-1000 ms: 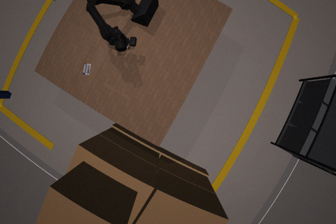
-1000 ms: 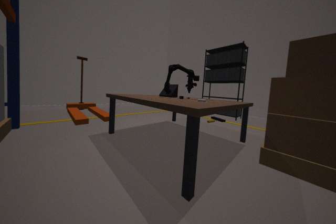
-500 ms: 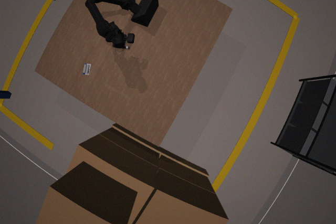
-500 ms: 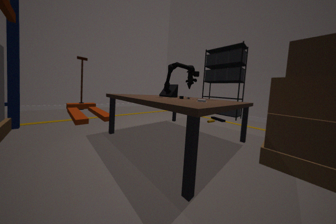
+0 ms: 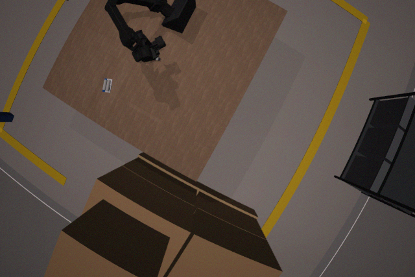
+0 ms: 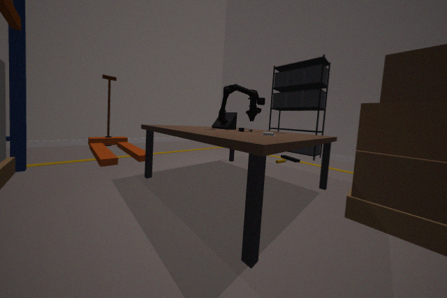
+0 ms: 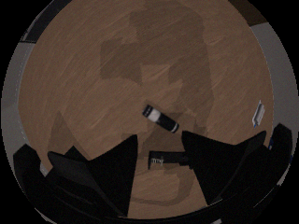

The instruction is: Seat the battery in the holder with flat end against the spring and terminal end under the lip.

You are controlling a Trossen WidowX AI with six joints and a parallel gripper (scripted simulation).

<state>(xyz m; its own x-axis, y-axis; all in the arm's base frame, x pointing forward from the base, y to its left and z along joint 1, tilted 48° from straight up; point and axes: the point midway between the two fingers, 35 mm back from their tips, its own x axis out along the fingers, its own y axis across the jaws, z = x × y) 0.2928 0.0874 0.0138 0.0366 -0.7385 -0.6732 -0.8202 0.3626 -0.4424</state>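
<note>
Now: the battery 1 cm to the right of my gripper tip and 8 cm below it.
</note>
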